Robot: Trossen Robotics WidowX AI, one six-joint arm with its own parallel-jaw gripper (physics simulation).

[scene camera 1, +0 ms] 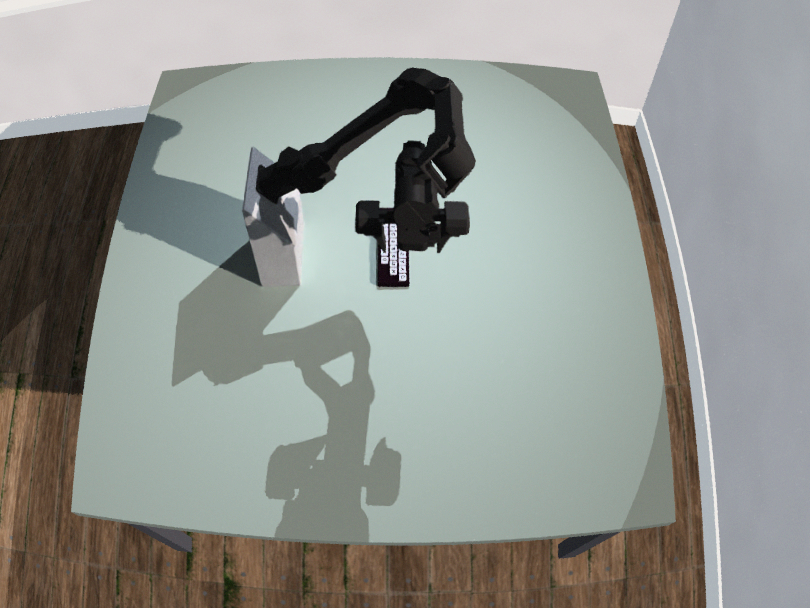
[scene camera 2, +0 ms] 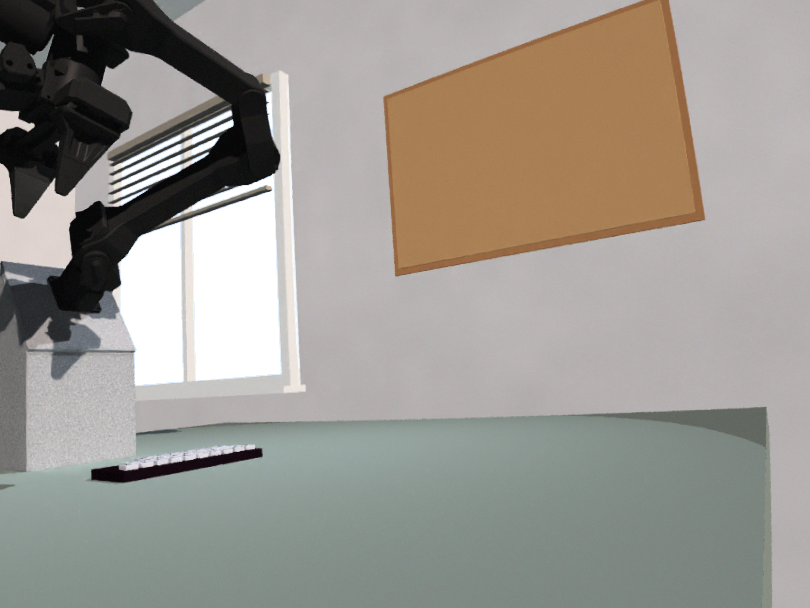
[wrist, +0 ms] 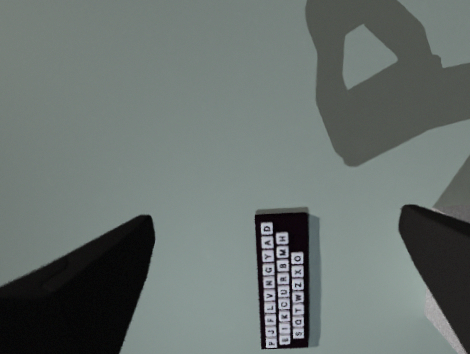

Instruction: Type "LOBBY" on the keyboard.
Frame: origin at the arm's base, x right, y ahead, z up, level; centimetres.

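Where they show: gripper, fingertip midpoint: [scene camera 1: 411,251] [scene camera 2: 38,206] [wrist: 276,222]; arm's base, link origin: [scene camera 1: 267,184] [scene camera 2: 74,295].
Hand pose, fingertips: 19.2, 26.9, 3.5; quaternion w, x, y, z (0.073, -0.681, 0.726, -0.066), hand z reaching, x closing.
Observation:
Things, the pixels of their top centre, and the offset from my fingertips, as dx, dy, dz. Level surfaces: height alone.
- small dark keyboard, top centre: [scene camera 2: 183,453] [wrist: 283,289] [scene camera 1: 393,243] -18.5, -1.7, -26.3
- L, top centre: [wrist: 270,308] -21.2, +0.3, -26.3
- Y, top centre: [scene camera 2: 158,459] [wrist: 268,256] -13.7, -0.1, -26.3
- O, top centre: [wrist: 297,258] -14.3, -3.8, -26.3
- pale green table, surface height: dz -27.9
A small dark keyboard [scene camera 1: 393,267] [scene camera 2: 189,460] [wrist: 284,281] with white letter keys lies flat on the table. In the wrist view its rows run lengthwise: L [wrist: 270,308] and Y [wrist: 267,256] are in the left row, B [wrist: 283,266] in the middle row, and O [wrist: 297,258] at the top of the right row. My gripper [scene camera 1: 412,248] [scene camera 2: 40,205] [wrist: 276,222] is open and empty, high above the keyboard and apart from it. In the wrist view the fingertips stand on either side of its upper end. In scene camera 1 the arm hides part of the keyboard.
The arm is mounted on a grey block [scene camera 1: 280,265] [scene camera 2: 81,409] [wrist: 437,316] standing left of the keyboard in scene camera 1. The pale green table [scene camera 1: 510,392] [scene camera 2: 457,510] carries the arm's shadow. A corkboard [scene camera 2: 543,143] and a window are on the wall behind.

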